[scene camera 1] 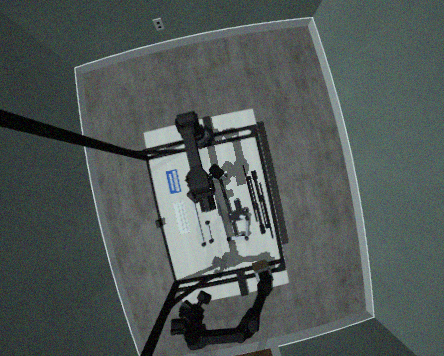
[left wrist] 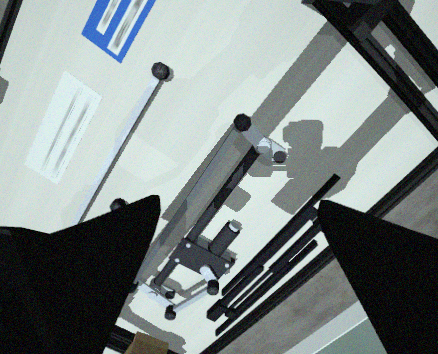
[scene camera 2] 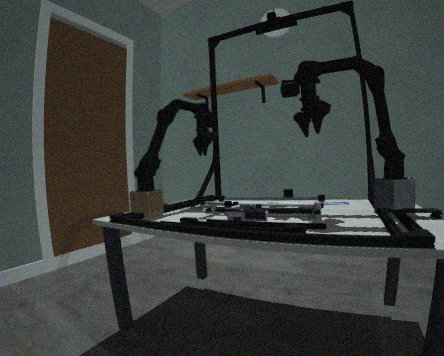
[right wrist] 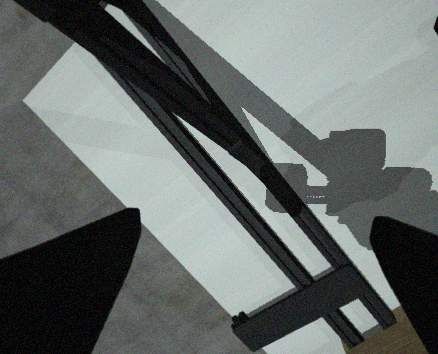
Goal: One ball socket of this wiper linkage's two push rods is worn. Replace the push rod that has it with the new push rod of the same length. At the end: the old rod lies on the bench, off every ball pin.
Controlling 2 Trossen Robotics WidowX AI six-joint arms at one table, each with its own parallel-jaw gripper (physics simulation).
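Observation:
The linkage lies mid-bench, its long push rod (left wrist: 207, 172) running from an upper ball joint (left wrist: 242, 122) down-left beside the black tube. Its short push rod (left wrist: 192, 300) is at the lower end, near the motor bracket (left wrist: 200, 257). A loose long rod (left wrist: 118, 150) (scene camera 1: 201, 227) lies left of the linkage. A loose short rod (scene camera 1: 209, 232) lies between them; in the left wrist view one ball end (left wrist: 118, 204) shows beside a finger. Socket wear cannot be made out. My left gripper (left wrist: 239, 205) (scene camera 2: 312, 134) is open, empty, high above the linkage. My right gripper (right wrist: 254, 223) (scene camera 2: 202, 153) is open, empty, above the bench edge.
A blue-framed label card (left wrist: 120, 55) and a pale card (left wrist: 62, 130) lie left of the rods. Several black bars (left wrist: 280, 232) lie right of the linkage. Black frame rails (right wrist: 215, 185) border the bench, with uprights (scene camera 2: 215, 120) rising from it.

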